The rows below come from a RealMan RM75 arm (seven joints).
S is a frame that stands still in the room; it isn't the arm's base.
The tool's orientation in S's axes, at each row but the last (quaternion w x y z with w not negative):
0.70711 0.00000 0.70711 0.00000
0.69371 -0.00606 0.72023 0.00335
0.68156 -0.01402 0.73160 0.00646
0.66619 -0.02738 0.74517 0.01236
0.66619 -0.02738 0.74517 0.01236
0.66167 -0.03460 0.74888 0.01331
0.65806 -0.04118 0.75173 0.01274
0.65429 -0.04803 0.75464 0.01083
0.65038 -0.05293 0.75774 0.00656
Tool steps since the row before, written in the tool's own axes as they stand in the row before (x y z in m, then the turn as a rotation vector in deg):
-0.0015 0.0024 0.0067 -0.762 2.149 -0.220
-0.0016 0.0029 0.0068 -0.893 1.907 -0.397
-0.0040 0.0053 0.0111 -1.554 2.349 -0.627
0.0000 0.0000 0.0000 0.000 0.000 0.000
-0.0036 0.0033 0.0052 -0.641 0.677 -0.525
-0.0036 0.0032 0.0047 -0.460 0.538 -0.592
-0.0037 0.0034 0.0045 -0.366 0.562 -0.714
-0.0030 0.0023 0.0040 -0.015 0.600 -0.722
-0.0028 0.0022 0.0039 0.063 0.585 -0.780
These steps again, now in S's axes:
0.0067 0.0024 0.0015 -0.220 2.149 0.762
0.0068 0.0030 0.0013 -0.389 1.905 0.900
0.0112 0.0057 0.0032 -0.584 2.348 1.572
0.0000 0.0000 0.0000 0.000 0.000 0.000
0.0054 0.0037 0.0029 -0.489 0.663 0.683
0.0049 0.0036 0.0029 -0.567 0.513 0.516
0.0047 0.0039 0.0029 -0.702 0.524 0.438
0.0042 0.0028 0.0023 -0.762 0.541 0.091
0.0041 0.0027 0.0020 -0.830 0.516 0.023

